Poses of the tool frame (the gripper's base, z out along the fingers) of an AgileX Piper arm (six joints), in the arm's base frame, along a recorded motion.
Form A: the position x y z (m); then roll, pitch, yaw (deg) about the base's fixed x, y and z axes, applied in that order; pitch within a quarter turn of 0, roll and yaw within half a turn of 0.
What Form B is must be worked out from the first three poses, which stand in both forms.
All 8 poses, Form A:
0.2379, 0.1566, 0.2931, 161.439, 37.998, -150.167
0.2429, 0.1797, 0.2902, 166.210, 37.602, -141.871
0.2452, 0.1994, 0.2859, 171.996, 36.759, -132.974
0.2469, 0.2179, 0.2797, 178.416, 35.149, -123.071
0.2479, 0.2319, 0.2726, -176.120, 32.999, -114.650
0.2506, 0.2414, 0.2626, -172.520, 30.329, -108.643
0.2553, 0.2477, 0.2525, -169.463, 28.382, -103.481
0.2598, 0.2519, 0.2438, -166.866, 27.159, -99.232
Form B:
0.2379, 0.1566, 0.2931, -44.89, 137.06, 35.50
0.2429, 0.1797, 0.2902, -53.17, 135.53, 32.80
0.2452, 0.1994, 0.2859, -61.68, 133.22, 28.87
0.2469, 0.2179, 0.2797, -71.11, 129.80, 24.14
0.2479, 0.2319, 0.2726, -79.18, 126.22, 19.58
0.2506, 0.2414, 0.2626, -85.52, 123.68, 15.78
0.2553, 0.2477, 0.2525, -90.65, 120.63, 12.70
0.2598, 0.2519, 0.2438, -94.43, 117.48, 10.37

